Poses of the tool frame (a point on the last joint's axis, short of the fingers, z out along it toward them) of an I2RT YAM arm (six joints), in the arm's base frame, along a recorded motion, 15 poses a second.
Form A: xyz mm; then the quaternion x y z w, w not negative.
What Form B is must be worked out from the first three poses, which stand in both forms.
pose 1, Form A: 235.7 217.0 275.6 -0.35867 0.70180 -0.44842 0.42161
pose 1, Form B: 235.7 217.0 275.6 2.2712 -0.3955 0.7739 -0.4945
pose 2, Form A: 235.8 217.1 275.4 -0.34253 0.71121 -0.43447 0.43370
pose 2, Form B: 235.8 217.1 275.4 2.2444 -0.3801 0.7893 -0.4822
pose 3, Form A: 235.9 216.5 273.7 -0.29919 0.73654 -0.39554 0.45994
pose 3, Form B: 235.9 216.5 273.7 2.1857 -0.3369 0.8295 -0.4455
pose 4, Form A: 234.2 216.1 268.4 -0.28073 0.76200 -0.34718 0.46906
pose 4, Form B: 234.2 216.1 268.4 2.1651 -0.3179 0.8628 -0.3931
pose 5, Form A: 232.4 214.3 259.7 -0.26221 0.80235 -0.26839 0.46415
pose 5, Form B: 232.4 214.3 259.7 2.1762 -0.2960 0.9058 -0.3030
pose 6, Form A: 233.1 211.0 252.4 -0.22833 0.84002 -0.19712 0.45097
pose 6, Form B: 233.1 211.0 252.4 2.2059 -0.2558 0.9412 -0.2209
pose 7, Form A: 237.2 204.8 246.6 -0.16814 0.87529 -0.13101 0.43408
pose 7, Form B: 237.2 204.8 246.6 2.2436 -0.1866 0.9716 -0.1454
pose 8, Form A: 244.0 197.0 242.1 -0.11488 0.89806 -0.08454 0.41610
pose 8, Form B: 244.0 197.0 242.1 2.2833 -0.1263 0.9876 -0.0930
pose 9, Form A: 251.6 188.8 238.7 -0.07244 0.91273 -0.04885 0.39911
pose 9, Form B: 251.6 188.8 238.7 2.3205 -0.0790 0.9954 -0.0533
